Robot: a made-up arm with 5 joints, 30 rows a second.
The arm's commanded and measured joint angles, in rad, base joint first. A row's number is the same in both.
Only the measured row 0 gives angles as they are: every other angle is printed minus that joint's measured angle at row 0.
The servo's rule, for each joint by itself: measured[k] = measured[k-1] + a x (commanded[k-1-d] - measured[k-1]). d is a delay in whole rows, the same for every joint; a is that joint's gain. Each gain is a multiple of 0.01, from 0.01 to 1. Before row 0 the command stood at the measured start. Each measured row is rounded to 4 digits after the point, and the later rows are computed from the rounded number. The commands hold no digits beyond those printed.
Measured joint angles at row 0:
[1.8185 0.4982 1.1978 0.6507 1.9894]
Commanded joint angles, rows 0 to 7:
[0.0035 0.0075 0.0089 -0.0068 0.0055]
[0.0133 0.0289 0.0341 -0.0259 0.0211]
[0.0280 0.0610 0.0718 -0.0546 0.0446]
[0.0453 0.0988 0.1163 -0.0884 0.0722]
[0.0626 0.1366 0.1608 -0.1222 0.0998]
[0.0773 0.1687 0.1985 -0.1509 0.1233]
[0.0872 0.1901 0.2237 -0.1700 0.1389]
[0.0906 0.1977 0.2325 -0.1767 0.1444]
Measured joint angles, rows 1 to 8:
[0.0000 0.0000 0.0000 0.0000 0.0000]
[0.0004 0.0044 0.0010 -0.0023 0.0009]
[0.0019 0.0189 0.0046 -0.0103 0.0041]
[0.0050 0.0437 0.0120 -0.0254 0.0106]
[0.0098 0.0762 0.0235 -0.0468 0.0205]
[0.0161 0.1118 0.0386 -0.0724 0.0332]
[0.0234 0.1454 0.0562 -0.0991 0.0476]
[0.0311 0.1718 0.0746 -0.1232 0.0622]
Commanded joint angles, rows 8 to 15:
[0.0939 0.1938 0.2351 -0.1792 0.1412]
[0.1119 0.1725 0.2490 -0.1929 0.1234]
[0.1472 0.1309 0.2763 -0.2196 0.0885]
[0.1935 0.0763 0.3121 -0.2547 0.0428]
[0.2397 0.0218 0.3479 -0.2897 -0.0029]
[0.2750 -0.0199 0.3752 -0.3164 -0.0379]
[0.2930 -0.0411 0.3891 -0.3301 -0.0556]
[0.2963 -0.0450 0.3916 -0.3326 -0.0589]
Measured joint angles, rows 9 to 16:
[0.0382 0.1871 0.0920 -0.1414 0.0754]
[0.0449 0.1911 0.1077 -0.1543 0.0859]
[0.0529 0.1801 0.1232 -0.1674 0.0919]
[0.0642 0.1511 0.1400 -0.1851 0.0914]
[0.0797 0.1070 0.1589 -0.2088 0.0836]
[0.0989 0.0567 0.1797 -0.2363 0.0698]
[0.1200 0.0115 0.2012 -0.2635 0.0526]
[0.1408 -0.0195 0.2219 -0.2861 0.0353]

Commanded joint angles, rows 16 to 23:
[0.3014 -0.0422 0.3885 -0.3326 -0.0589]
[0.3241 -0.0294 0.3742 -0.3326 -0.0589]
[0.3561 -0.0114 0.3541 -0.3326 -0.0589]
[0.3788 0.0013 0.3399 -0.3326 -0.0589]
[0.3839 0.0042 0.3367 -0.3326 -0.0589]
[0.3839 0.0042 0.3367 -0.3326 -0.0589]
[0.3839 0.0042 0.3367 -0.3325 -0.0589]
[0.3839 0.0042 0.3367 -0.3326 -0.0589]
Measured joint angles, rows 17 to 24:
[0.1595 -0.0345 0.2406 -0.3019 0.0202]
[0.1765 -0.0390 0.2569 -0.3123 0.0075]
[0.1942 -0.0333 0.2698 -0.3192 -0.0031]
[0.2136 -0.0204 0.2791 -0.3238 -0.0120]
[0.2334 -0.0076 0.2858 -0.3268 -0.0195]
[0.2515 -0.0006 0.2914 -0.3288 -0.0258]
[0.2674 0.0022 0.2964 -0.3301 -0.0311]
[0.2814 0.0034 0.3008 -0.3309 -0.0355]

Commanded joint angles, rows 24 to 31:
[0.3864 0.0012 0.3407 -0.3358 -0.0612]
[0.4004 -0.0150 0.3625 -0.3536 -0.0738]
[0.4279 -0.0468 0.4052 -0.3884 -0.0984]
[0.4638 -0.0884 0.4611 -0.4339 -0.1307]
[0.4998 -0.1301 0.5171 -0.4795 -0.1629]
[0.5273 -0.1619 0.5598 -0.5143 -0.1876]
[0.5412 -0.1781 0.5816 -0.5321 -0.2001]
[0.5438 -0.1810 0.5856 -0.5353 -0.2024]
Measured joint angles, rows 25 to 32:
[0.2937 0.0039 0.3047 -0.3315 -0.0392]
[0.3048 0.0023 0.3087 -0.3330 -0.0427]
[0.3163 -0.0079 0.3146 -0.3400 -0.0477]
[0.3297 -0.0309 0.3246 -0.3565 -0.0558]
[0.3458 -0.0648 0.3396 -0.3828 -0.0678]
[0.3643 -0.1033 0.3591 -0.4157 -0.0830]
[0.3839 -0.1379 0.3812 -0.4492 -0.0997]
[0.4028 -0.1616 0.4032 -0.4774 -0.1158]

